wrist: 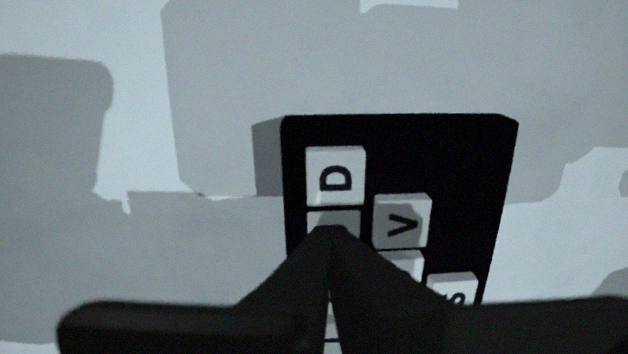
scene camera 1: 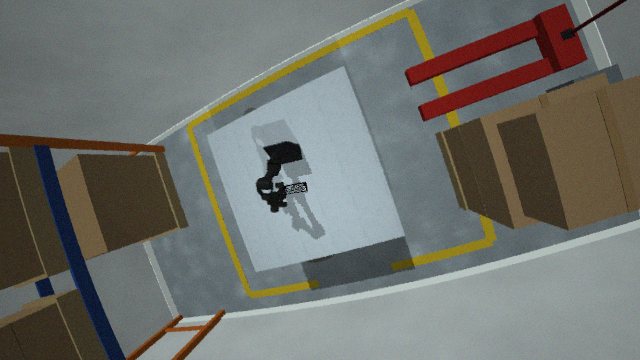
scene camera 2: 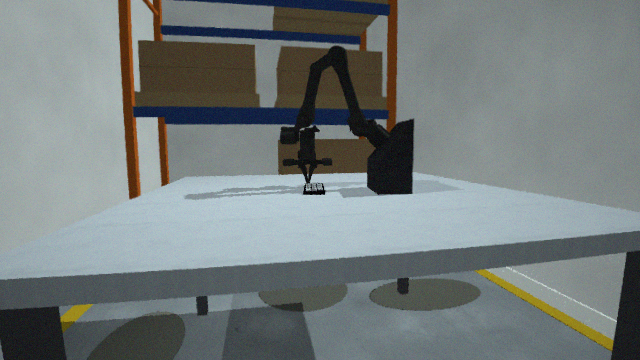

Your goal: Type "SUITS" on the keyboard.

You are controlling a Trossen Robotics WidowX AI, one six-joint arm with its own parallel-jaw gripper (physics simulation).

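Frame: origin at the arm's base, x ahead, y left, z up, level; millimetres.
Where they show: gripper, fingertip midpoint: (wrist: pixel 327 239) (scene camera 1: pixel 286 192); arm's base at its link origin: (scene camera 1: pixel 275 155) (scene camera 2: pixel 384 141).
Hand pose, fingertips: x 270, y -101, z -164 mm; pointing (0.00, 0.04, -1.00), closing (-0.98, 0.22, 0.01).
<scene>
Things, the pixels of their top centre, and the offset from my fingertips. Level surfaces: height alone.
- small black keyboard at its top centre: (scene camera 2: pixel 313 185) (scene camera 1: pixel 293 188) dx -9, dy +73, dz +5 mm
- D key at its top centre: (wrist: pixel 335 179) dx -6, dy -22, dz +5 mm
- V key at its top centre: (wrist: pixel 402 225) dx -23, dy -3, dz +5 mm
- partly hidden key at its top centre: (wrist: pixel 452 300) dx -38, dy +31, dz +5 mm
- white table at its surface level: dz -11 mm
A small black keyboard (scene camera 1: pixel 300 187) (scene camera 2: pixel 314 190) (wrist: pixel 467 170) with white letter keys lies on the table. In the wrist view a D key (wrist: pixel 335 176) is at the end of one row, a V key (wrist: pixel 401 221) is in the middle row, and a partly hidden key (wrist: pixel 442 287) that looks like S is lower right. My gripper (scene camera 2: pixel 308 181) (wrist: pixel 327 239) is shut and empty, pointing down at the keyboard. Its tips partly cover the key beside D, whose letter is hidden. I cannot tell whether they touch it. The fingers hide more keys below.
The white table (scene camera 1: pixel 350 200) (scene camera 2: pixel 200 235) carries my arm's black base (scene camera 1: pixel 285 152) (scene camera 2: pixel 392 162). Beyond the table stand a rack (scene camera 1: pixel 60 210) (scene camera 2: pixel 127 100) with cardboard boxes, a red pallet jack (scene camera 1: pixel 560 40) and more boxes (scene camera 1: pixel 575 150). Arm shadows fall across the table around the keyboard.
</scene>
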